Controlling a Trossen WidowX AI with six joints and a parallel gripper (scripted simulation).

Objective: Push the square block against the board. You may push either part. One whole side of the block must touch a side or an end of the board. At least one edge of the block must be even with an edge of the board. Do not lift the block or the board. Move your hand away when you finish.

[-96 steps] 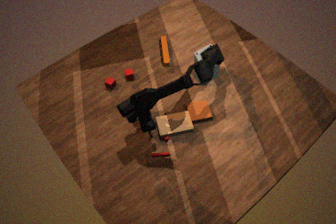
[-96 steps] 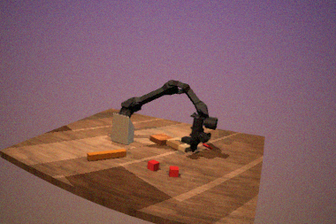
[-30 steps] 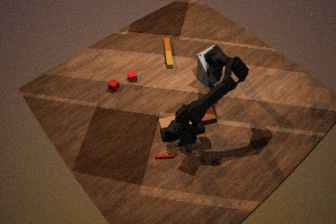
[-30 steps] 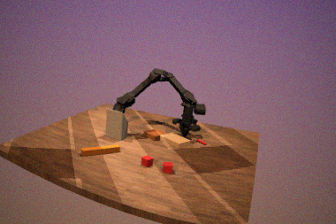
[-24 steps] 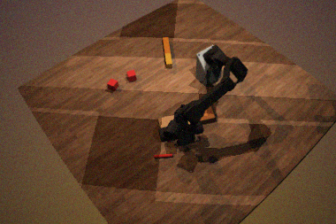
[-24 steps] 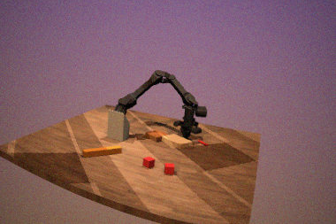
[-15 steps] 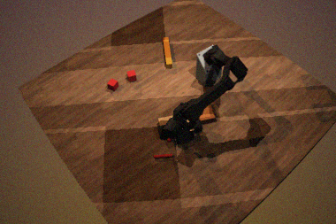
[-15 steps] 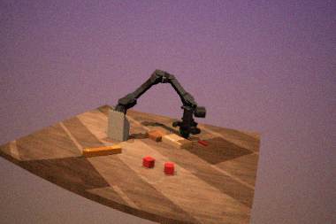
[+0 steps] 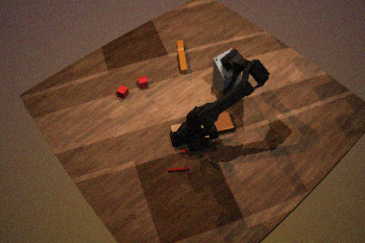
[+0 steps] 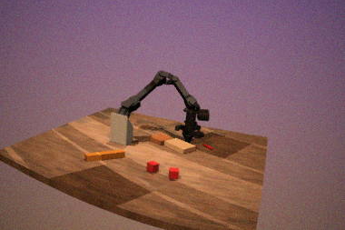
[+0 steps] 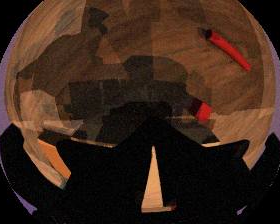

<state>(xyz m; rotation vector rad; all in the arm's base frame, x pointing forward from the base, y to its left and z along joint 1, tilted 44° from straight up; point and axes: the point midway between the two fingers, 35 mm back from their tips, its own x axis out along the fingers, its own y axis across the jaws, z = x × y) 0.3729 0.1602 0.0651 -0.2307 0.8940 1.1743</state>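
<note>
Now: the tan block 6 cm to the right of my gripper tip, 3 cm behind it and 1 cm above it. Round my gripper tip: thin red stick: 12 cm ahead, 3 cm to the left; long orange bar: 43 cm to the right, 32 cm behind, 1 cm above; orange-brown square block: 16 cm behind, 1 cm to the right, 1 cm above.
</note>
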